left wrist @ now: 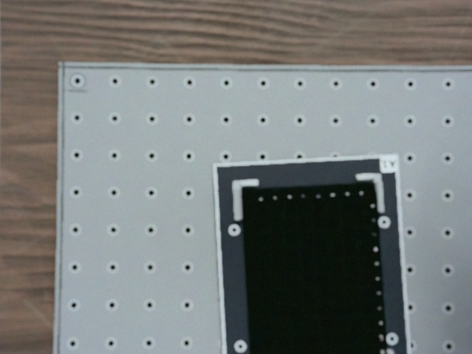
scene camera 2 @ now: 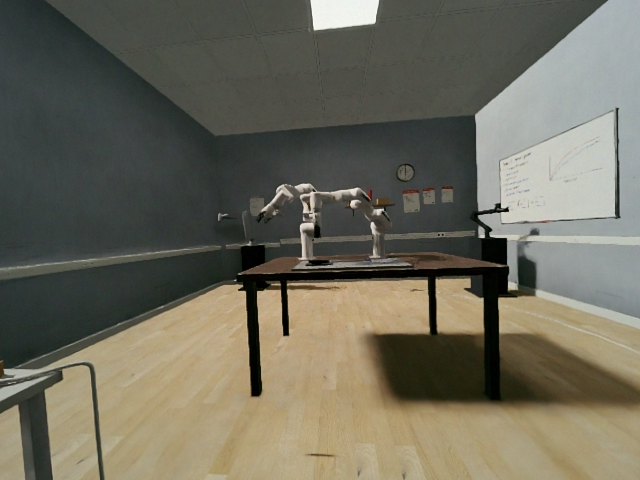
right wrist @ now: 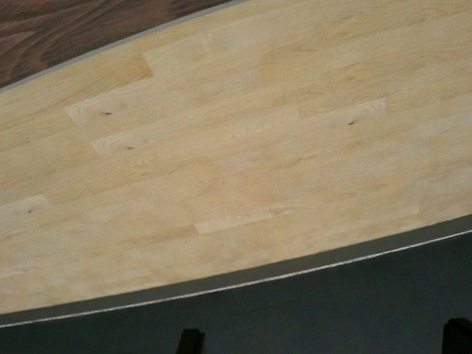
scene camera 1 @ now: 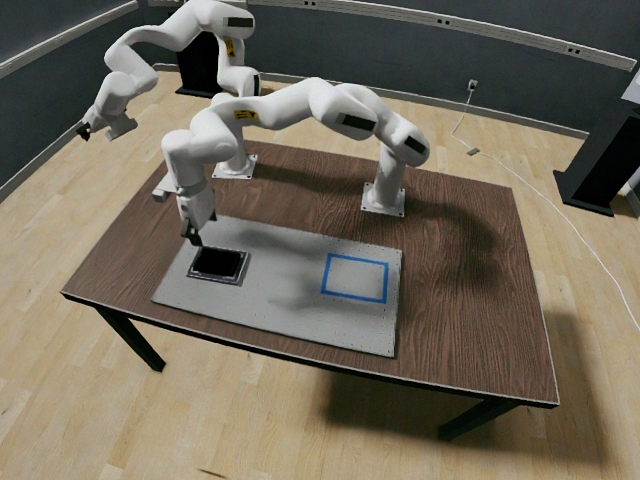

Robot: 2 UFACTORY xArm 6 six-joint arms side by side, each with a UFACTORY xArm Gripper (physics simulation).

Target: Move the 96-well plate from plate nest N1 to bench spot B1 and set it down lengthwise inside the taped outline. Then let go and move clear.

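Where they show: left gripper, between the fingertips: (scene camera 2: 317,238) (scene camera 1: 204,232); right gripper, between the fingertips: (scene camera 2: 260,221) (scene camera 1: 96,130); left arm's base, origin of its link: (scene camera 2: 379,256) (scene camera 1: 383,199); right arm's base, origin of its link: (scene camera 2: 307,258) (scene camera 1: 235,166).
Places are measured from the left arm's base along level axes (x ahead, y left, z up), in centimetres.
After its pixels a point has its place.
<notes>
The black 96-well plate (scene camera 1: 217,262) @(y -48.4, x 44.2, z 3.2 cm) (scene camera 2: 318,262) @(y -48.4, x 48.0, z 3.2 cm) (left wrist: 310,270) @(y -49.7, x 44.2, z 3.5 cm) sits in the grey plate nest N1 (left wrist: 231,285) @(y -48.6, x 49.2, z 2.5 cm) at the left of the board. White corner brackets show around its far end in the left wrist view. The blue taped outline (scene camera 1: 354,297) @(y -6.0, x 46.1, z 1.3 cm) of B1 lies at the right of the board, with no plate in it. My left gripper (scene camera 1: 204,230) @(y -48.4, x 46.0, z 18.9 cm) (scene camera 2: 317,232) @(y -48.4, x 46.0, z 18.9 cm) is open and empty, pointing down above the back edge of the plate. Its fingers do not show in the left wrist view. My right gripper (scene camera 1: 83,131) (right wrist: 324,345) @(y -92.0, x 25.1, z 32.5 cm) is open and empty, high beyond the table's left side.
The grey perforated board (scene camera 1: 279,310) @(y -26.2, x 54.8, z 1.3 cm) (left wrist: 130,210) @(y -53.6, x 55.9, z 1.3 cm) lies on the brown wooden table (scene camera 1: 454,330) @(y 24.2, x 50.7, z 0.0 cm) (right wrist: 45,35) @(y -90.0, x 5.0, z 0.0 cm). Both arm bases (scene camera 1: 235,167) @(y -59.2, x -1.7, z 2.8 cm) (scene camera 1: 383,201) @(y -0.3, x 4.7, z 2.9 cm) stand behind the board. The left arm reaches across in front of the right arm's base in scene camera 1.
</notes>
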